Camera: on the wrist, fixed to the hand. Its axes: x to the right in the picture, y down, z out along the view.
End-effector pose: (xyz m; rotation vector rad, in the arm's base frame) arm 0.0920 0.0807 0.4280 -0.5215 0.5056 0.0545
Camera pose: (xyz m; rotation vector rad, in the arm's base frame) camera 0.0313 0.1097 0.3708 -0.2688 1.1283 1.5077
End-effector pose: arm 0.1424 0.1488 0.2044 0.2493 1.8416 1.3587
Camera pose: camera 0.1031 0.1178 0.2772 -1.2648 -1.2824 -2.1301
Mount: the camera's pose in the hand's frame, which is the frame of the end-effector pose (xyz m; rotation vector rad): -0.0282 0.0624 -0.0558 -0.2354 0.3244 1.5144
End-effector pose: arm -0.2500 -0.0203 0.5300 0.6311 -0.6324 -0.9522
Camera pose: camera -0.1885 0.0431 0.5330 -0.0248 -0.5016 0.4892
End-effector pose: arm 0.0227 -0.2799 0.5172 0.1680 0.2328 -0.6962
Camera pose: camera 0.0337 -0.2026 0.4758 0.1806 0.4091 0.8692
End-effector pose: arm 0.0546 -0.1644 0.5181 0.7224 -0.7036 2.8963
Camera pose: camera 0.0446 -0.1939 0.4354 0.3100 0.9849 -1.6610
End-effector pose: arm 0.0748 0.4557 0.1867 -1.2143 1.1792 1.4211
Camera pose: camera 0.0242 0.3903 0.2178 0.4323 -1.8982 -1.9399
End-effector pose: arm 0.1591 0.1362 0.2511 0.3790 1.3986 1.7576
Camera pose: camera 0.1122 0.0766 0.2964 -0.9290 -0.7606 -2.3542
